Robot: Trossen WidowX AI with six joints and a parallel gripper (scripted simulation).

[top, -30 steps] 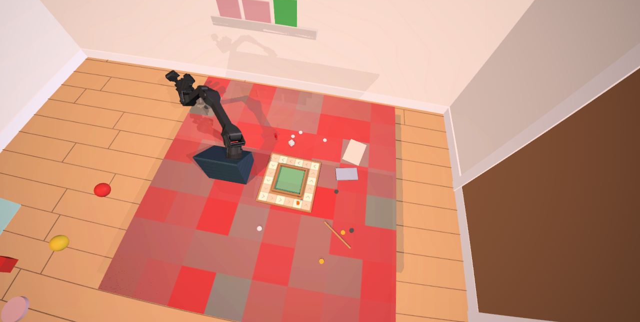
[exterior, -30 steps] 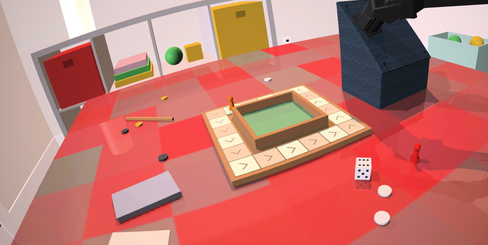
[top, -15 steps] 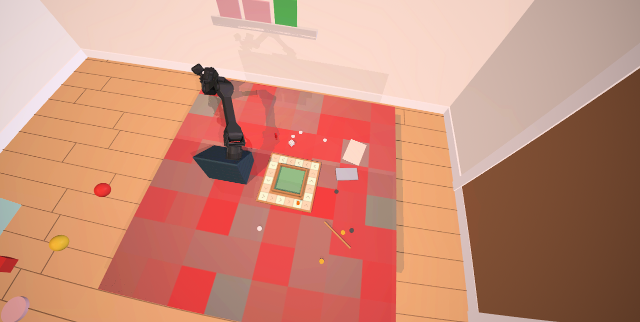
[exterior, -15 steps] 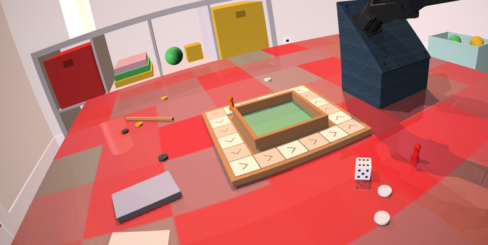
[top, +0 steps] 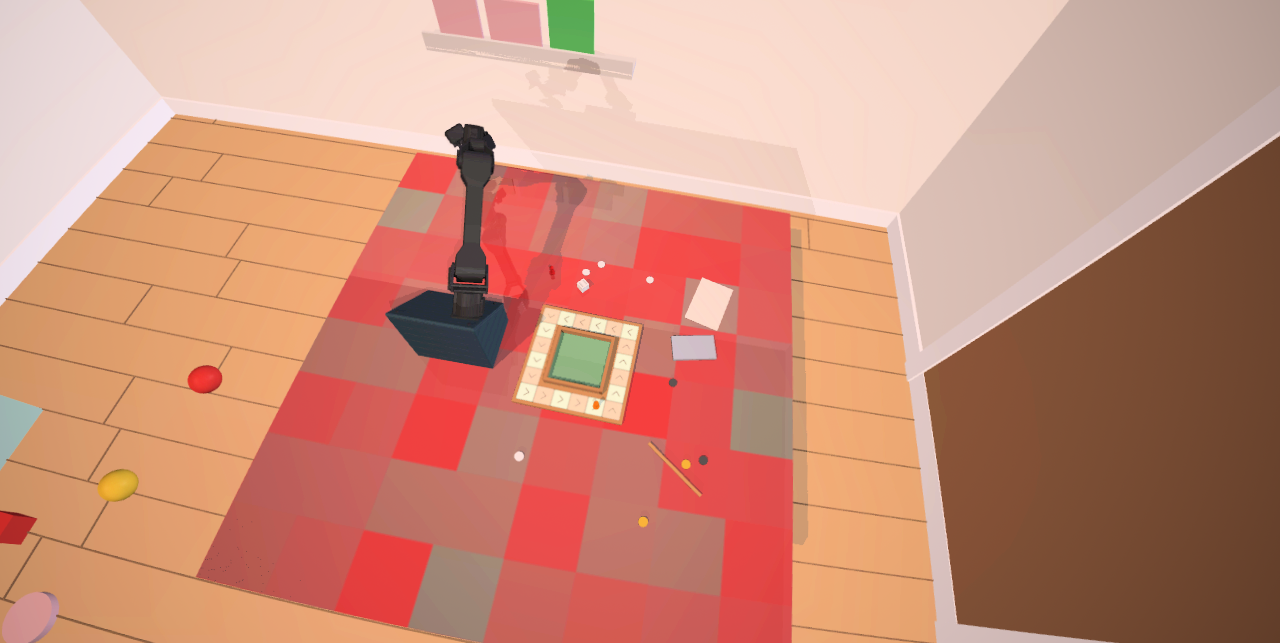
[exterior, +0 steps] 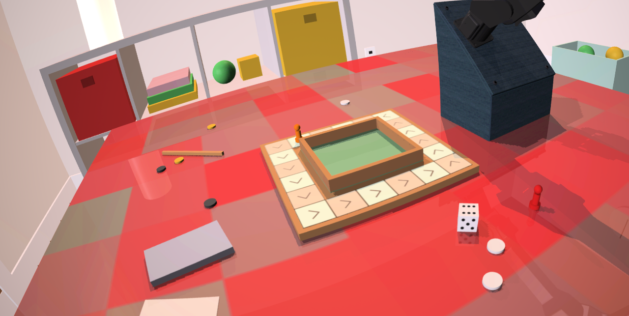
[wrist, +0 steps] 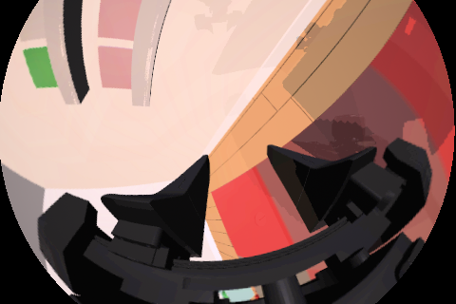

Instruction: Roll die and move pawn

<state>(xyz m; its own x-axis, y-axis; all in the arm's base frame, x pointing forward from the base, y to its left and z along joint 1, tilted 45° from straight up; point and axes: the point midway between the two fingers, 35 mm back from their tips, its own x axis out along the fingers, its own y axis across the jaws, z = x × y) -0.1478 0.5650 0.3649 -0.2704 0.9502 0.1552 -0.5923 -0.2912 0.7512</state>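
Now: the white die 49 cm to the right of my gripper tip, 43 cm ahead of it and 4 cm below it. The rest, counted from my gripper tip: orange pawn (84 cm to the right, 49 cm ahead, 2 cm below); then red pawn (44 cm to the right, 33 cm ahead, 3 cm below); then green dice tray (72 cm to the right, 44 cm ahead, 4 cm below).
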